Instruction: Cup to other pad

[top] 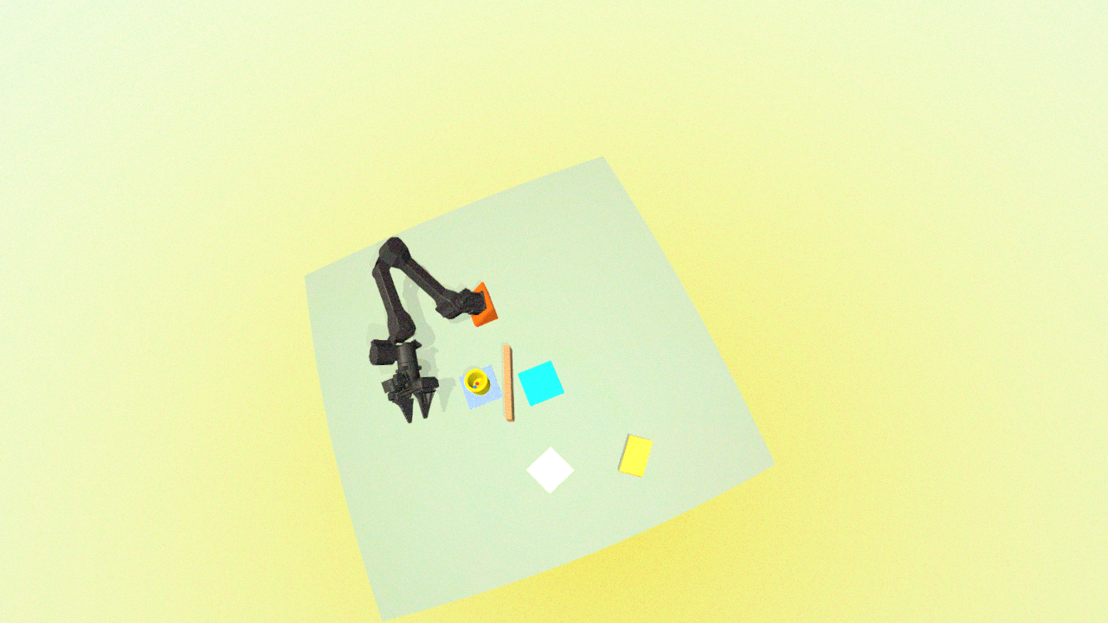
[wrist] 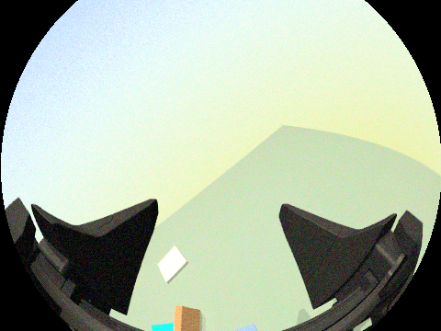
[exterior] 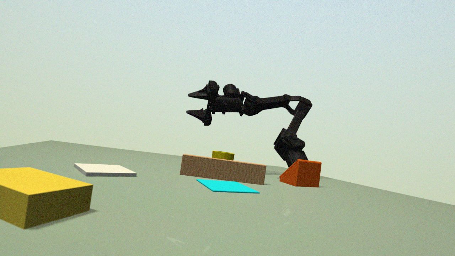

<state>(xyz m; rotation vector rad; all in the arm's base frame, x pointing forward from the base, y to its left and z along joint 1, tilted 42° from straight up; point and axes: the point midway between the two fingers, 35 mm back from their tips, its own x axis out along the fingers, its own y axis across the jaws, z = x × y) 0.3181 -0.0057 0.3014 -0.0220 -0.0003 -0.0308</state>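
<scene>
Right now my gripper tip is 190 mm above the yellow cup, 150 mm to the right of it and 130 mm past it. From my gripper tip the other things lie so: white slab (300 mm to the left, 220 mm below, 180 mm ahead); then low wooden wall (240 mm to the left, 210 mm below, 100 mm behind); then light blue pad (230 mm below, 150 mm to the left, 120 mm behind).
</scene>
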